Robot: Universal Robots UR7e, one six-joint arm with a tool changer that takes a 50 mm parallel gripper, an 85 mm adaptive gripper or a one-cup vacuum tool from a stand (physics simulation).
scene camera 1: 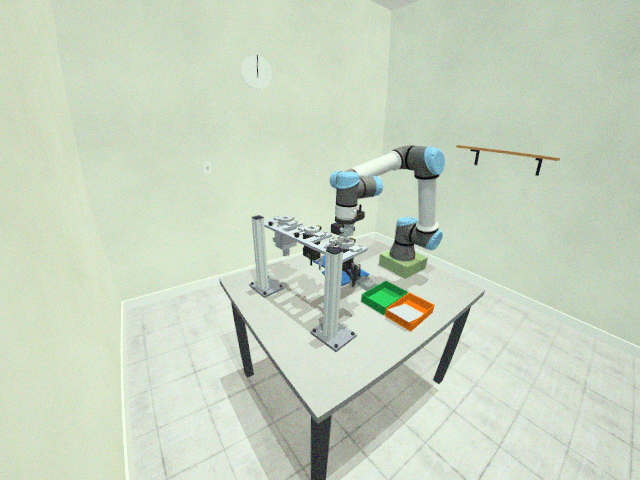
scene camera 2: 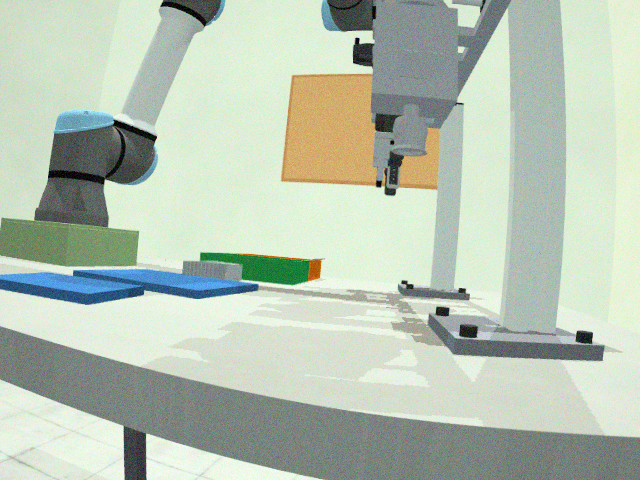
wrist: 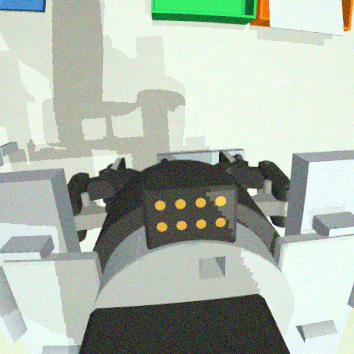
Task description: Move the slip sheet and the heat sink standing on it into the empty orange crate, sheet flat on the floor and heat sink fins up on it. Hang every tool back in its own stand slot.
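Places are measured from the arm's base along level axes (x ahead, y left, z up), in metres.
Pixels of known places: arm's base at its link origin: (scene camera 1: 402, 255) (scene camera 2: 71, 224).
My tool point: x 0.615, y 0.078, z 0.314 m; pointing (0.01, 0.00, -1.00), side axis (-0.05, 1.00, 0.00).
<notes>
For each thing: its top centre in the pictures, then the offset to it from my tool point. "spot": a spot on its surface instead.
- orange crate at a spot on its surface: (wrist: 347, 20) (scene camera 1: 413, 322) spot: dx -0.168, dy +0.260, dz -0.349 m
- grey heat sink at its top centre: (scene camera 2: 213, 262) (scene camera 1: 366, 281) dx -0.291, dy -0.084, dz -0.358 m
- vacuum tool at its top centre: (scene camera 1: 284, 216) dx +0.009, dy -0.366, dz -0.024 m
- green crate at its top centre: (scene camera 2: 267, 256) (scene camera 1: 397, 299) dx -0.253, dy +0.127, dz -0.345 m
The white slip sheet (scene camera 1: 405, 311) (wrist: 306, 15) is in the orange crate (scene camera 1: 412, 325) (wrist: 347, 20), with one edge over the crate's wall in the wrist view; a thin edge shows above the rim in scene camera 2. The grey heat sink (scene camera 1: 367, 282) (scene camera 2: 211, 270) stands fins up between a blue plate and the green crate, apart from the sheet. The adaptive gripper (scene camera 1: 355, 277) (wrist: 174, 160) is at the stand's near slot, fingers spread, empty. The arm's flange is right over it; whether they are coupled cannot be told. The vacuum tool (scene camera 1: 284, 242) (scene camera 2: 409, 136) and the parallel gripper (scene camera 1: 311, 252) hang in the other slots.
The green crate (scene camera 1: 384, 298) (scene camera 2: 276, 268) (wrist: 202, 17) adjoins the orange one. Two blue plates (scene camera 2: 67, 286) (scene camera 2: 165, 281) lie near the green robot base block (scene camera 1: 403, 264) (scene camera 2: 98, 248). The stand's posts (scene camera 1: 333, 299) (scene camera 2: 535, 170) rise from the table.
</notes>
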